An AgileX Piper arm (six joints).
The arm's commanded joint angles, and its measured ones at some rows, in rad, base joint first. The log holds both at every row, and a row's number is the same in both.
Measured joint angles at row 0:
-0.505 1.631 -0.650 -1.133 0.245 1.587
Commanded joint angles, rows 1 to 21:
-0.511 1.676 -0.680 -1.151 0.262 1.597
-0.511 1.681 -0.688 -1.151 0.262 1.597
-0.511 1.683 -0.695 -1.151 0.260 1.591
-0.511 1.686 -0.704 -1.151 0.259 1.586
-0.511 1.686 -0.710 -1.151 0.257 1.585
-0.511 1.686 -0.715 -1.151 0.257 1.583
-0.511 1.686 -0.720 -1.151 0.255 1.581
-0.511 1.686 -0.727 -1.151 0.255 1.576
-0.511 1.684 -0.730 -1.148 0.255 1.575
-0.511 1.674 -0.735 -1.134 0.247 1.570
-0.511 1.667 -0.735 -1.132 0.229 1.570
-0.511 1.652 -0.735 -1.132 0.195 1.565
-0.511 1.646 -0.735 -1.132 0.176 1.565
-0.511 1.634 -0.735 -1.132 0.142 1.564
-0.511 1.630 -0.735 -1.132 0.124 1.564
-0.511 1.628 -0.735 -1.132 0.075 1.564
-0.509 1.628 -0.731 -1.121 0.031 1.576
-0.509 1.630 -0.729 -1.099 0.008 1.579
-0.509 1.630 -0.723 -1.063 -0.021 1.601
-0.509 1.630 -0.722 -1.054 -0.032 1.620
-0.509 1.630 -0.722 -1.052 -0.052 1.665
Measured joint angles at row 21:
-0.505 1.642 -0.730 -1.077 -0.007 1.588
